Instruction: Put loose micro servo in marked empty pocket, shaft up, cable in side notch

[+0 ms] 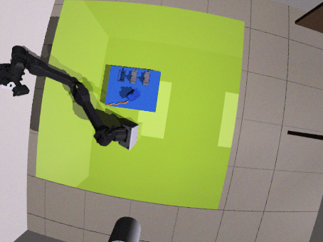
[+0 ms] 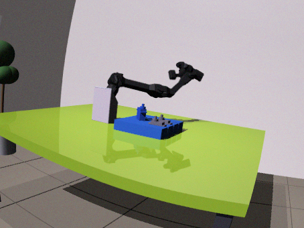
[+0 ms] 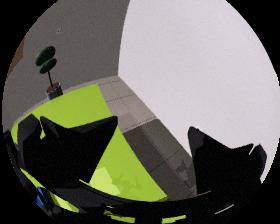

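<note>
Right now the blue deck is 12 cm ahead of my gripper tip, 60 cm to the right of it and 23 cm below it.
</note>
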